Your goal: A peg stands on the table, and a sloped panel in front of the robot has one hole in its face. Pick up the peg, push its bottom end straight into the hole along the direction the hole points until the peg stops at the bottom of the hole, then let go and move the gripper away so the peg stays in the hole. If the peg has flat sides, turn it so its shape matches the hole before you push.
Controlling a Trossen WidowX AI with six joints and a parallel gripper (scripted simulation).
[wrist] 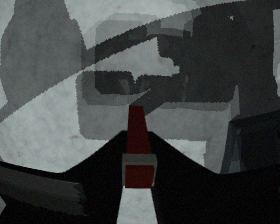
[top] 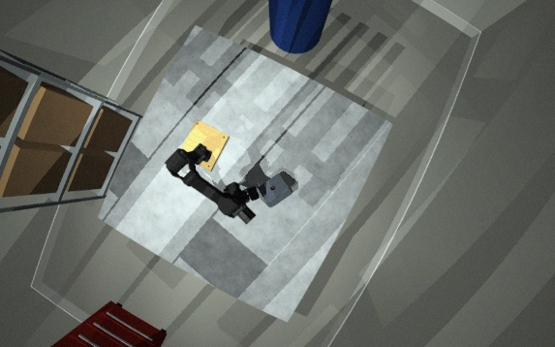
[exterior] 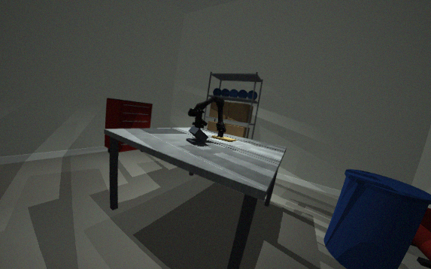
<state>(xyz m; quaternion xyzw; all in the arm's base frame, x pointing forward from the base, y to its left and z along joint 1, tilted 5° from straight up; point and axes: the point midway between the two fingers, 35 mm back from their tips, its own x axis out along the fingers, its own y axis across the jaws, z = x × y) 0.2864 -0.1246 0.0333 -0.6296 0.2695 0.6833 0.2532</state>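
Now: gripper tip 14 cm short of the sloped grey panel, 10 cm to the right of it and 3 cm below it. From my gripper tip the other things lie so: red peg (2 cm above).
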